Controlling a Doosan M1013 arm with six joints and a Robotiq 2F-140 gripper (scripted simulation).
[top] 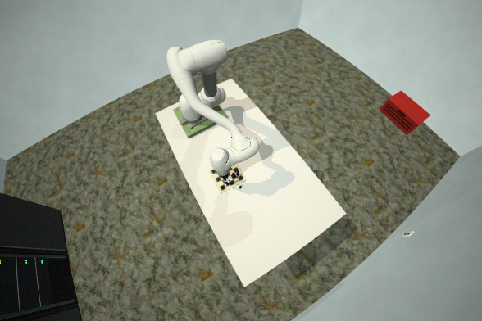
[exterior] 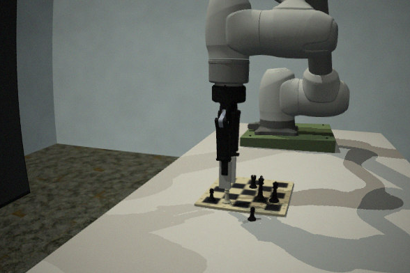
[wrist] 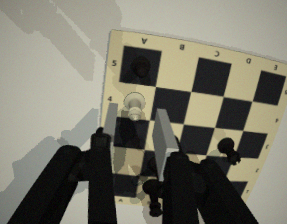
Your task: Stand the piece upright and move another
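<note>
The white piece is 6 cm below my hand. Also, from my hand: chessboard: 7 cm behind, 4 cm to the left, 8 cm below; then black rook: 11 cm behind, 5 cm to the left, 6 cm below.
</note>
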